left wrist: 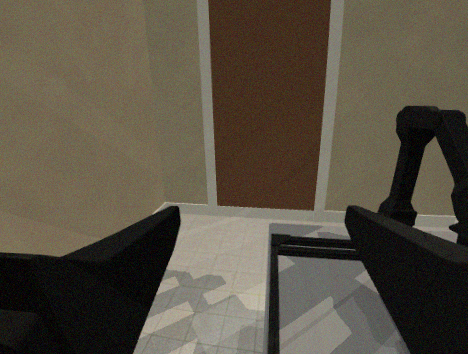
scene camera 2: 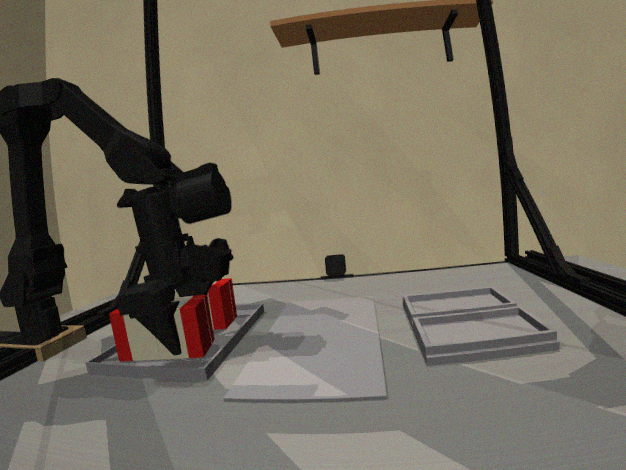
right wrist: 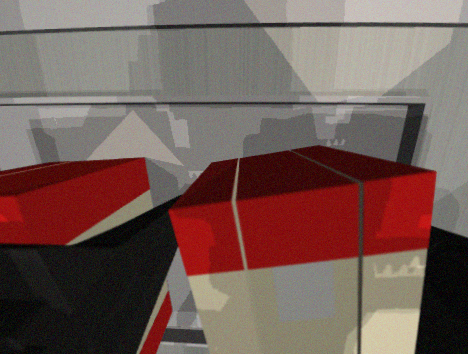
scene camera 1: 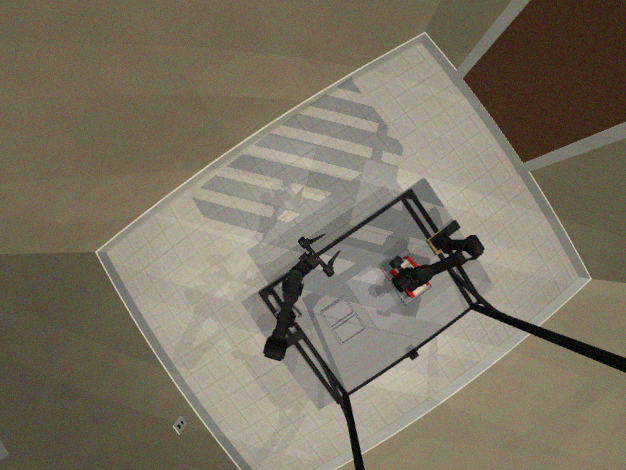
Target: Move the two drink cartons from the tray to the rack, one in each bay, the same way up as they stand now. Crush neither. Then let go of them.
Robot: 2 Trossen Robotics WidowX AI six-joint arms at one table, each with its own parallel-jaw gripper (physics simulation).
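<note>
Two drink cartons, cream with red ends, lie side by side in the grey tray. My right gripper is open and lowered into the tray. It straddles the carton nearer scene camera 2, with one finger between the two cartons and nothing gripped. The other carton lies just beside it. The two-bay grey rack stands empty across the table. My left gripper is open and empty, held high over the table's edge, far from both.
A pale mat lies between the tray and the rack. A black frame rings the table and carries a wooden board overhead. A small black box sits at the table's back edge.
</note>
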